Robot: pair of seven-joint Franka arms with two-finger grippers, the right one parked.
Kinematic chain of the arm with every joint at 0, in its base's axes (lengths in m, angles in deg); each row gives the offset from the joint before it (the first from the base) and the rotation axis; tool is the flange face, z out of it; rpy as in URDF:
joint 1: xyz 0 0 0.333 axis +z
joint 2: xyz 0 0 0 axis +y
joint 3: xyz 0 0 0.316 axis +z
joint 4: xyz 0.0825 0 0 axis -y
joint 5: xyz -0.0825 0 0.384 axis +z
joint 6: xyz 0 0 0 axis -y
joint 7: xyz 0.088 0 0 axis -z
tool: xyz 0 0 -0.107 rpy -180 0 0
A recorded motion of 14 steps. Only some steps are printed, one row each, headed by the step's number.
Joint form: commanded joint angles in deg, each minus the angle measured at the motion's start. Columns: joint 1, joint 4, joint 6, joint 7, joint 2, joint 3, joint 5.
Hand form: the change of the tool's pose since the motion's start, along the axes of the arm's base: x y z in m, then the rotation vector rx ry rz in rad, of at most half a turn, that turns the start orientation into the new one. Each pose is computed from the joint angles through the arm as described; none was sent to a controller.
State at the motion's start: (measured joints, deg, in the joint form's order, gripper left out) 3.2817 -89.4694 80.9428 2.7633 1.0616 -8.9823 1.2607
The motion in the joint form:
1: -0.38 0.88 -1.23 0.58 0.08 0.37 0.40
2: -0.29 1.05 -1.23 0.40 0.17 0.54 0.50
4: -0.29 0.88 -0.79 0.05 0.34 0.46 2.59
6: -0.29 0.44 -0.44 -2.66 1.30 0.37 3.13
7: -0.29 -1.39 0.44 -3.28 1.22 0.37 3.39
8: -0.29 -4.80 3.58 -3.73 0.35 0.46 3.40
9: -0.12 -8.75 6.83 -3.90 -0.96 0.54 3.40
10: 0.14 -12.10 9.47 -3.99 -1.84 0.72 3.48
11: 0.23 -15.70 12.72 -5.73 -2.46 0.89 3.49
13: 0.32 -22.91 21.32 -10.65 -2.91 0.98 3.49
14: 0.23 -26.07 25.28 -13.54 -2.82 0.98 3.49
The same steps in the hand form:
1: -0.0015 0.0010 0.0047 0.0059 0.0072 -0.0096
2: -0.0007 0.0036 0.0052 0.0079 0.0055 -0.0020
4: 0.0013 0.0072 0.0030 0.0445 0.0000 0.0025
6: 0.0062 0.0076 -0.0090 0.0613 0.0144 0.0465
7: 0.0060 0.0080 -0.0216 0.0697 0.0282 0.0553
8: 0.0050 0.0080 -0.0369 0.0720 0.0173 0.0605
9: 0.0008 0.0095 -0.0524 0.0741 0.0066 0.0635
10: -0.0026 0.0134 -0.0679 0.0769 0.0036 0.0689
11: -0.0054 0.0154 -0.0872 0.0821 -0.0029 0.0989
13: -0.0081 0.0160 -0.1307 0.0882 -0.0397 0.1761
14: -0.0101 0.0148 -0.1518 0.0908 -0.0548 0.2196

